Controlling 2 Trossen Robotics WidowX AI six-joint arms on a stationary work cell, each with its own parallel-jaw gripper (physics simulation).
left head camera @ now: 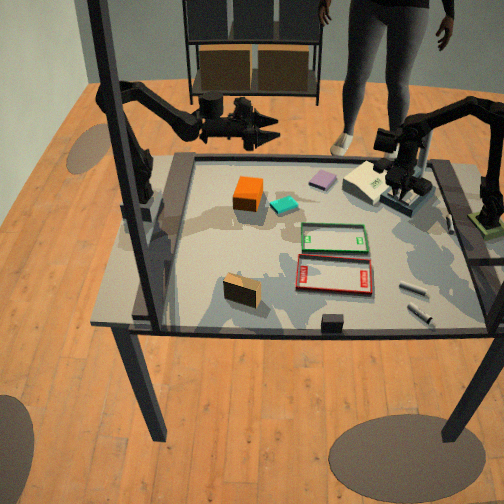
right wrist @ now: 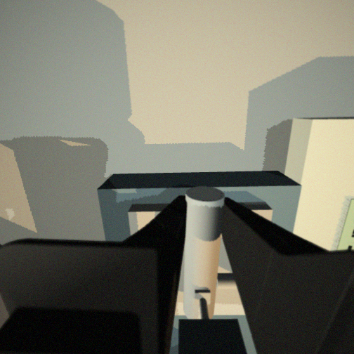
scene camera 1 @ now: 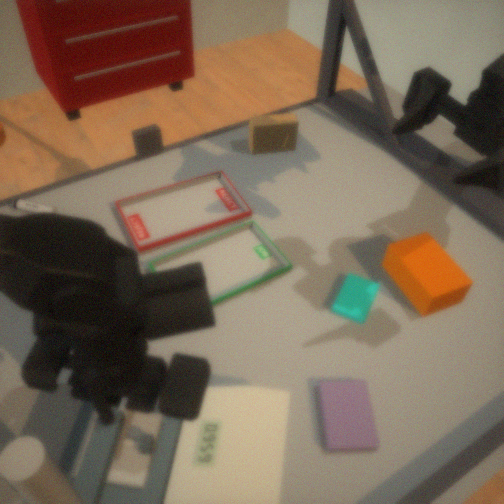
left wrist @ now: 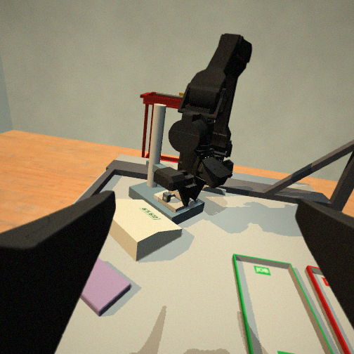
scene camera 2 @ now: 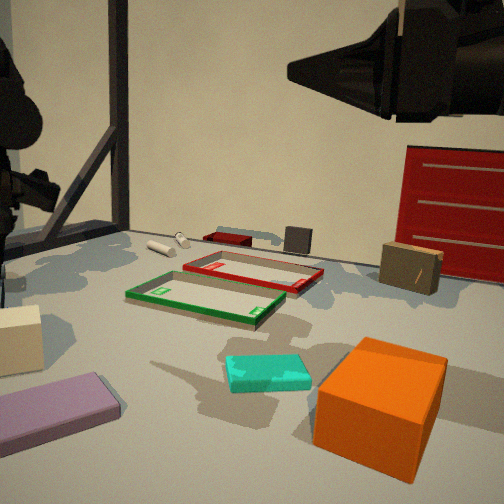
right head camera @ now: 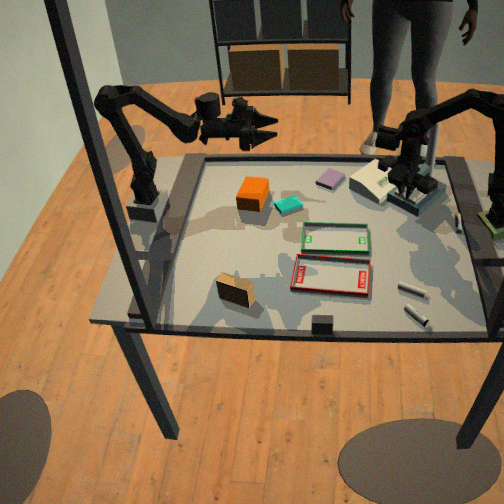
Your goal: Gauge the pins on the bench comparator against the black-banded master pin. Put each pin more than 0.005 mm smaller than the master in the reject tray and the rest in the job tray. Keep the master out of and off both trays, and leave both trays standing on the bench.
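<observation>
The green-rimmed job tray [left head camera: 334, 251] [scene camera 2: 200, 308] and the red-rimmed reject tray [left head camera: 334, 291] [scene camera 2: 240, 280] stand on the bench, both empty. Two pale pins [left head camera: 413, 288] [left head camera: 420, 313] lie at the front right; the nearer shows a dark mark near one end. Another pin [left head camera: 450, 224] lies by the right rail. My right gripper [left head camera: 398, 197] [left wrist: 188, 204] is shut on a pale pin [right wrist: 204, 250], low over the comparator [left head camera: 412, 207] [left wrist: 187, 215]; whether the pin touches it is unclear. My left gripper [left head camera: 279, 128] [scene camera 1: 426, 155] is open and empty, high beyond the bench's back edge.
The cream display box [left head camera: 364, 182] [left wrist: 145, 220] stands beside the comparator; its digits are too blurred to read surely. A purple block [left head camera: 322, 180], a teal block [left head camera: 284, 204] and an orange box [left head camera: 248, 194] stand toward the back. A tan block [left head camera: 242, 290] stands at front left.
</observation>
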